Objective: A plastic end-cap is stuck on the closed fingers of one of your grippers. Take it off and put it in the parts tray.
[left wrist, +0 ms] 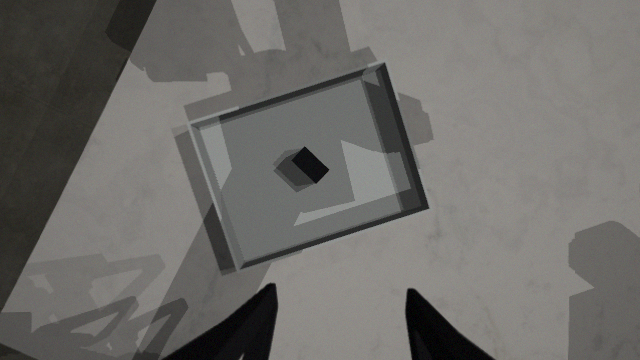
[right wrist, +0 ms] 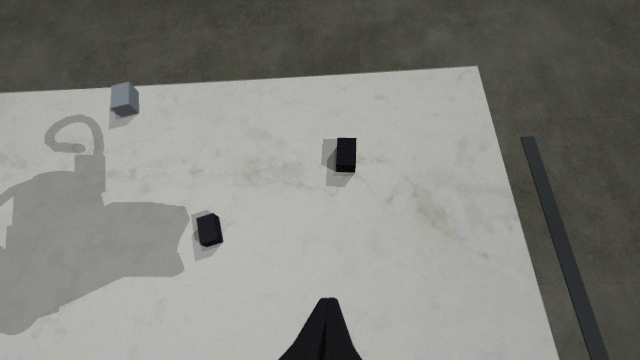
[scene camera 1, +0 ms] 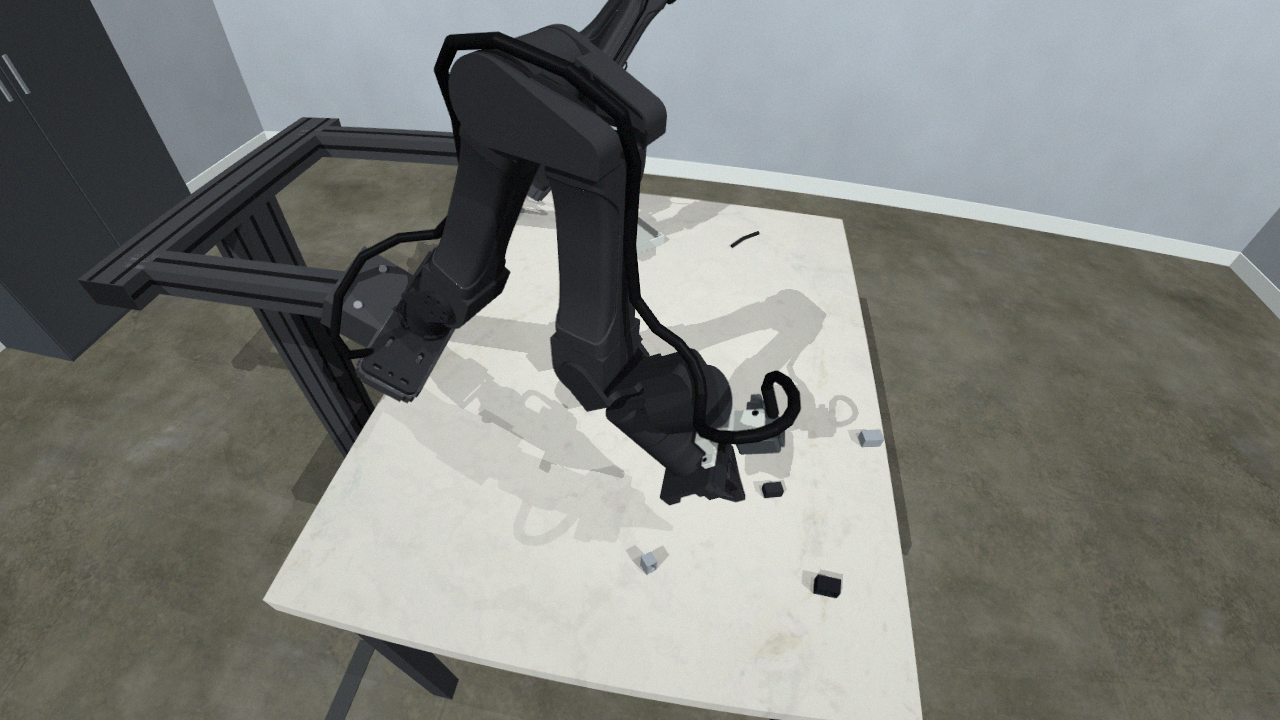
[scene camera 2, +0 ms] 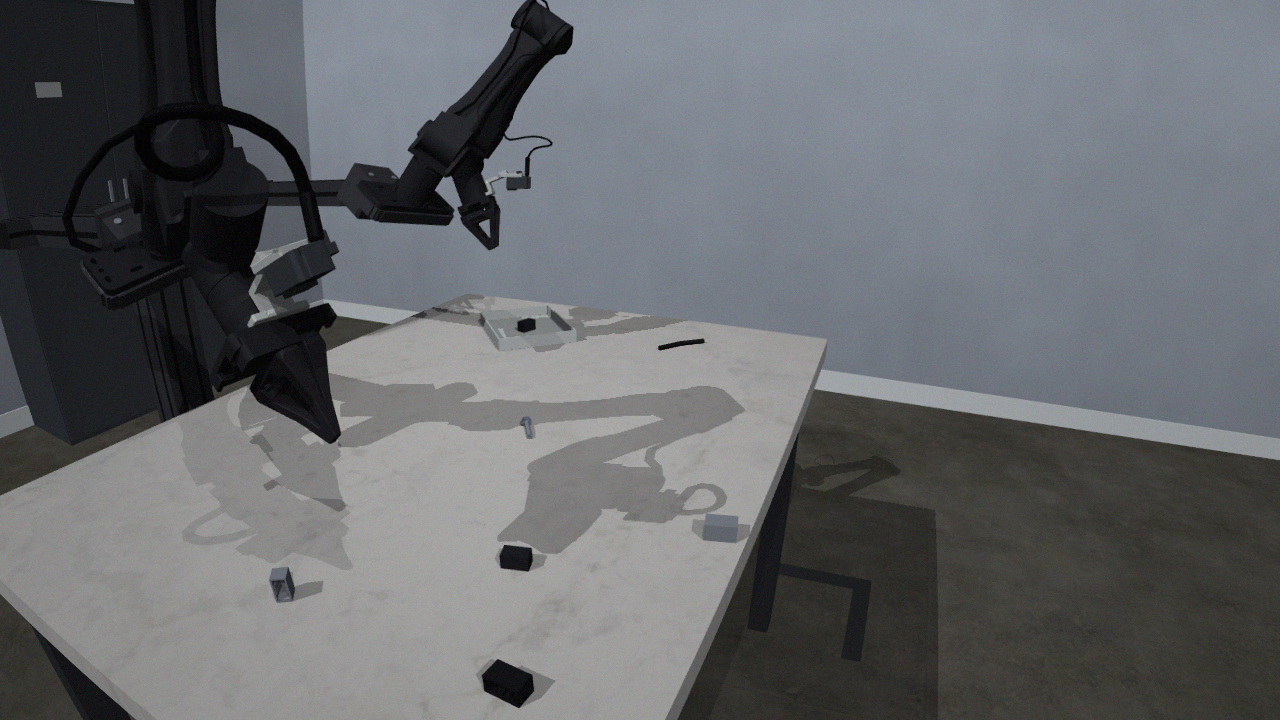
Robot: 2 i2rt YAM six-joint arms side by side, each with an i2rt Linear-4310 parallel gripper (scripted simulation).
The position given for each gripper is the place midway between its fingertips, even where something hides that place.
In view: the left gripper point(scene camera 2: 493, 248), the right gripper point(scene camera 2: 335, 439) and a hollow grey piece point(scene camera 2: 284, 590).
The left gripper is seen too in the left wrist view point(left wrist: 340, 296). The right gripper is seen too in the right wrist view point(right wrist: 329, 309) and in scene camera 1 point(scene camera 1: 740, 499). The left wrist view does not show the hollow grey piece: it is out of frame. The right wrist view misses the hollow grey piece: it is out of frame.
